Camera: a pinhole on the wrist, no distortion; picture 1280 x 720 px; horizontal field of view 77.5 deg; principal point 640.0 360.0 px. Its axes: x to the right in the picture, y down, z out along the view. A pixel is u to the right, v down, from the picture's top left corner.
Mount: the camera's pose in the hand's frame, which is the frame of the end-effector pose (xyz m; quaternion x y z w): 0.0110 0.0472 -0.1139 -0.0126 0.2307 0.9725 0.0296
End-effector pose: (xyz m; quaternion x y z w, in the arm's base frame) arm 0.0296 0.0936 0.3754 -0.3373 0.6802 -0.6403 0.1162
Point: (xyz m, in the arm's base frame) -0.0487 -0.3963 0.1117
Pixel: 239 333
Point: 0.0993 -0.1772 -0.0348
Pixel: 657 207
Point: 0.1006 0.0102 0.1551
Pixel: 833 335
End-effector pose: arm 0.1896 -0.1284 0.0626 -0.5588 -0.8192 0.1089 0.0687
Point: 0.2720 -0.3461 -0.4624
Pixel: 932 653
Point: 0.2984 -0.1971 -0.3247
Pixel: 806 536
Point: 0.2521 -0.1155 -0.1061
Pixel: 681 568
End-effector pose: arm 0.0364 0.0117 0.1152 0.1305 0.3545 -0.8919 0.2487
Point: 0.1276 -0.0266 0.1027
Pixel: 1049 558
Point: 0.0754 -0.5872 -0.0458
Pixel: 323 48
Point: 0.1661 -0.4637 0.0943
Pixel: 558 194
